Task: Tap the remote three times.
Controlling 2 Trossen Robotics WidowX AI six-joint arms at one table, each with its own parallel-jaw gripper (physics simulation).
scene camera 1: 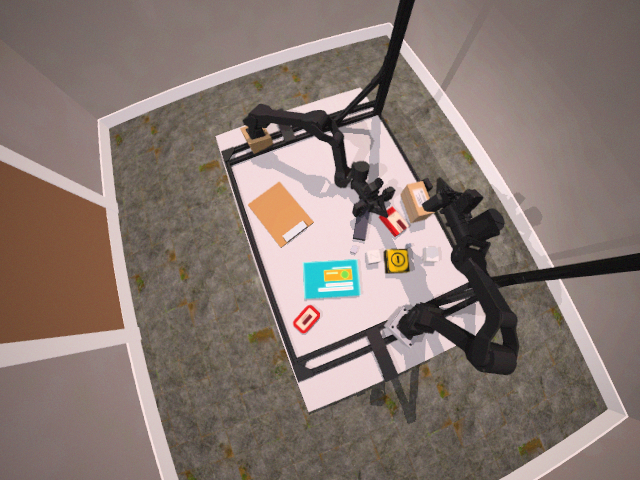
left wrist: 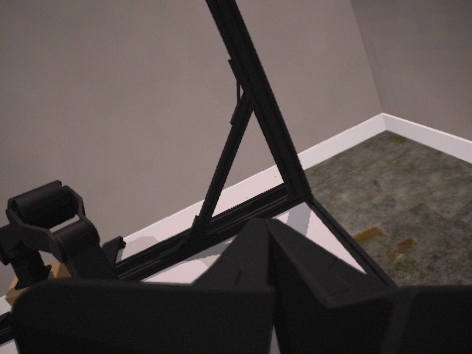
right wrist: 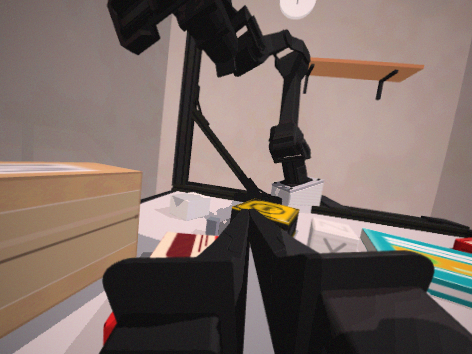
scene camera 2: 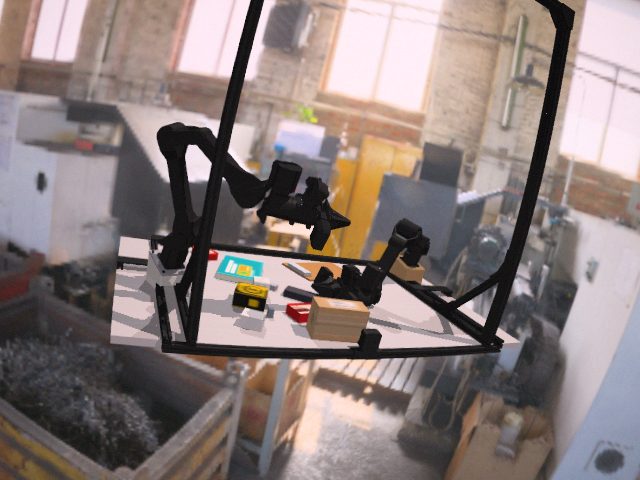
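The remote, a dark slim bar [scene camera 1: 360, 228] [scene camera 2: 298, 293], lies flat near the middle of the table; in scene camera 1 its upper end is partly covered by my right gripper. It does not show in the wrist views. My right gripper [scene camera 1: 385, 214] [scene camera 2: 314, 285] [right wrist: 247, 215] is shut and empty, low over the table, its tips beside the remote on the red-and-cream box's side in scene camera 1. Whether it touches anything is unclear. My left gripper [scene camera 1: 425, 207] [scene camera 2: 349, 223] [left wrist: 262, 231] is shut and empty, raised high above the table, well away from the remote.
A red-and-cream box [scene camera 1: 394, 222] [scene camera 2: 297, 311] and a cardboard box [scene camera 1: 417, 201] [scene camera 2: 337, 320] [right wrist: 70, 220] stand near the right gripper. A yellow block [scene camera 1: 397, 260] [scene camera 2: 250, 296], white cubes [scene camera 1: 373, 256] [scene camera 1: 431, 254], a teal book [scene camera 1: 316, 281] and a brown clipboard [scene camera 1: 279, 211] lie around.
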